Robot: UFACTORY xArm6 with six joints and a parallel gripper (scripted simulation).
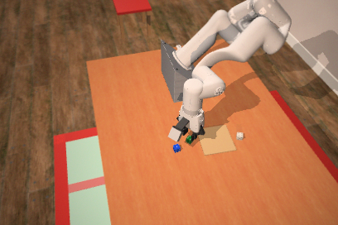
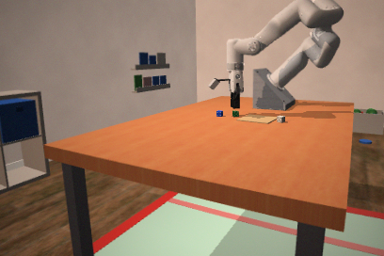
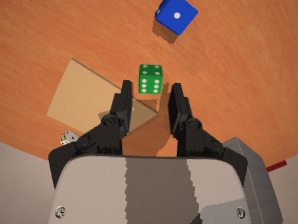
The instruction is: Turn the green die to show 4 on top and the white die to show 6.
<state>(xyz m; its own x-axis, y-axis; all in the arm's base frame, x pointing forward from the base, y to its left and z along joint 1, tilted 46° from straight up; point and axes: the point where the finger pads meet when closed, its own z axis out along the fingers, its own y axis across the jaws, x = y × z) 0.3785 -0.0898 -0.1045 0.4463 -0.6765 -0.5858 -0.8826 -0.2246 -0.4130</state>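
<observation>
Now: hand 5 cm above the green die. Also, from my hand: tan mat (11 cm to the left, 6 cm below, 4 cm ahead); then blue die (7 cm to the right, 5 cm below, 2 cm ahead); then white die (21 cm to the left, 7 cm ahead, 5 cm below).
</observation>
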